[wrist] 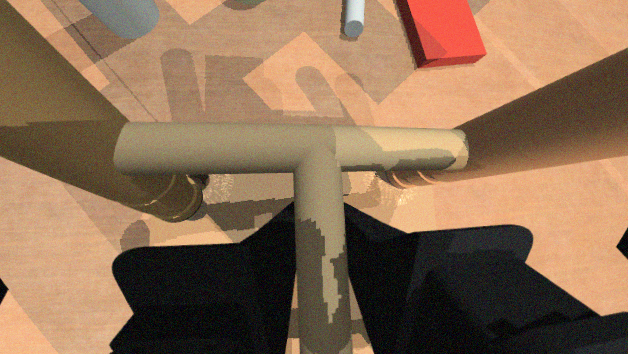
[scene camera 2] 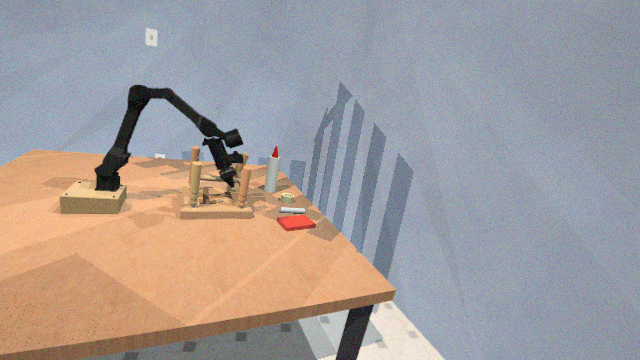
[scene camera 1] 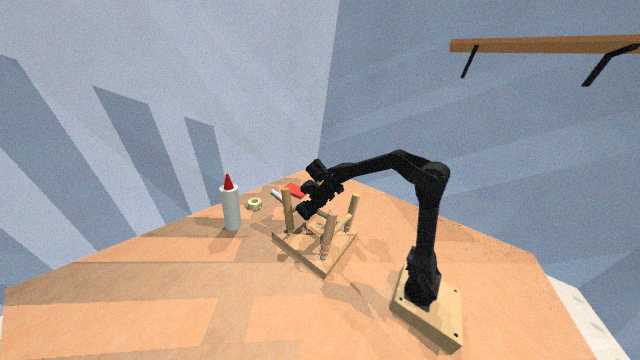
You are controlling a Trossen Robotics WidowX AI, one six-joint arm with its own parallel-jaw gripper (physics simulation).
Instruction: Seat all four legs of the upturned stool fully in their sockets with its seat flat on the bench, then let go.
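Places are measured from the arm's base along level axes (x down, y back, z left), in centimetres.
Pixels of known places: gripper, fingertip midpoint: (wrist: 315,207) (scene camera 2: 232,186); arm's base, link origin: (scene camera 2: 107,188) (scene camera 1: 417,295).
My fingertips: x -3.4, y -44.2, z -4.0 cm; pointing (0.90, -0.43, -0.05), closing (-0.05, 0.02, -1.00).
Note:
Ahead of a thing's pixels: the offset from my fingertips to its top centre. "spot": to the spot under its first point.
The upturned stool lies with its square seat (scene camera 1: 302,246) (scene camera 2: 215,213) on the bench and its wooden legs pointing up. In scene camera 1 I see the left leg {dx -12.8, dy -3.1, dz +9.0 cm} (scene camera 1: 287,211), the near leg {spot: dx -7.8, dy +15.2, dz +10.8 cm} (scene camera 1: 328,230) and the right leg {spot: dx -5.3, dy +16.3, dz -7.3 cm} (scene camera 1: 353,211); the arm hides the fourth. A short pale peg shows at the near leg's foot. Olive stretchers (scene camera 1: 322,214) (scene camera 2: 211,177) (wrist: 242,147) join the legs in a T. My gripper (scene camera 1: 304,211) (scene camera 2: 228,180) (wrist: 315,207) reaches down among the legs and is shut on the T's stem stretcher {spot: dx -4.0, dy +0.0, dz +0.3 cm} (wrist: 319,211).
A white glue bottle {dx -15.1, dy -23.4, dz +19.4 cm} (scene camera 1: 230,207) (scene camera 2: 272,175) with a red cap, a tape roll {dx +5.8, dy -28.0, dz +5.5 cm} (scene camera 1: 254,203) (scene camera 2: 287,197), a pale blue cylinder {dx +6.6, dy -25.7, dz -7.7 cm} (scene camera 1: 276,195) (scene camera 2: 292,210) (wrist: 354,15) and a red block {dx +7.3, dy -23.2, dz -18.9 cm} (scene camera 1: 293,190) (scene camera 2: 296,221) (wrist: 442,31) lie beyond the stool. The arm's base plate (scene camera 1: 443,321) stands near right.

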